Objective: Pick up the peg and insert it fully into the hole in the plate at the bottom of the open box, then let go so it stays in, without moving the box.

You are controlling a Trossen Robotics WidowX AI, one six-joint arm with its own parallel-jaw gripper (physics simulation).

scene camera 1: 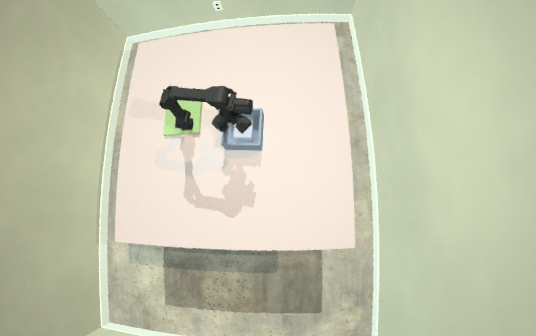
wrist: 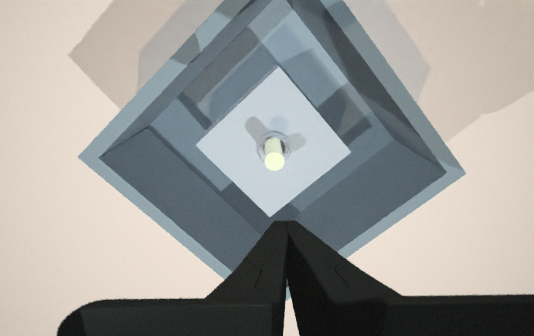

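Seen in the pictures: gripper, between the fingertips: (scene camera 1: 236, 120) (wrist: 284, 231); arm's base, origin of its link: (scene camera 1: 187, 124).
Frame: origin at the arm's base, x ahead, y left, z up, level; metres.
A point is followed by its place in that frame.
Observation:
The pale yellow peg (wrist: 274, 156) @(x 0.315, y -0.049, z 0.063 m) stands in the ringed hole at the middle of the white plate (wrist: 235, 145) @(x 0.337, y -0.070, z 0.034 m) (scene camera 1: 243, 134) @(x 0.320, y -0.076, z 0.033 m), its upper part showing above the surface; how deep it sits cannot be told. The plate lies at the bottom of the open blue-grey box (wrist: 165, 200) @(x 0.401, y -0.080, z 0.059 m) (scene camera 1: 243, 147) @(x 0.323, y -0.141, z 0.031 m). My gripper (wrist: 284, 231) @(x 0.313, y -0.053, z 0.168 m) is shut with nothing between its fingertips. It is above the box, apart from the peg, which appears just beyond the tips in the wrist view. In the scene view the arm's wrist hides part of the box, and the peg cannot be made out.
The arm's base stands on a green square pad (scene camera 1: 195, 127) @(x 0.050, y -0.020, z 0.000 m) left of the box. Both are on a large pale pink table top (scene camera 1: 290, 200) @(x 0.552, y -0.390, z -0.024 m). The box walls rise around the plate on all sides.

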